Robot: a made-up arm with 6 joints.
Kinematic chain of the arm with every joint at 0, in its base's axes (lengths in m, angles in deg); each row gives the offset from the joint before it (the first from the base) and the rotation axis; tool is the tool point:
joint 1: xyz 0 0 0.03 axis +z
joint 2: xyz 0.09 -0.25 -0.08 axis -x
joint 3: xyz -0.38 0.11 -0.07 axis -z
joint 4: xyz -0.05 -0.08 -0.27 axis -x
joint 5: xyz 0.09 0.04 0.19 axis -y
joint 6: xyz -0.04 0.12 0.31 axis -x
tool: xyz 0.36 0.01 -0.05
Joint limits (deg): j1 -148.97..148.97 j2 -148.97..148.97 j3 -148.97..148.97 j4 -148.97..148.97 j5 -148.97..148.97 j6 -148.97..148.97
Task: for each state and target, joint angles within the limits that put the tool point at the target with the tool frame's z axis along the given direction. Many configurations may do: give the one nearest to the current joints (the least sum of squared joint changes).
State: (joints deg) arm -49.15 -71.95 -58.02 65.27 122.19 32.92
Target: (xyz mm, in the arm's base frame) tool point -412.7 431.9 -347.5 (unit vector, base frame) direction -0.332 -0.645 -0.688
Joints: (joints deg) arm -82.18 -47.05 -109.16 38.51 108.63 -7.74
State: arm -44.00 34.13 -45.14 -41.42 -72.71 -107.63
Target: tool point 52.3 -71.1 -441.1 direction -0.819 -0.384 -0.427
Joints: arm -54.27 42.37 -52.93 -69.26 -58.68 -117.52
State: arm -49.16 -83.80 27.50 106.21 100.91 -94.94
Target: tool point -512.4 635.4 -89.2 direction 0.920 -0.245 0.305
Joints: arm -16.29 -59.67 36.32 135.94 126.65 -138.87
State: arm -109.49 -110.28 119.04 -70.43 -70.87 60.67
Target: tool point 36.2 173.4 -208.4 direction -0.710 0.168 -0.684
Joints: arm -109.59 -97.13 75.66 -94.61 -89.65 53.84
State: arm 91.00 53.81 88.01 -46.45 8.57 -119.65
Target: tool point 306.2 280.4 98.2 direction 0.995 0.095 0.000
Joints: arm 121.90 42.13 33.30 -36.27 -34.57 -90.78
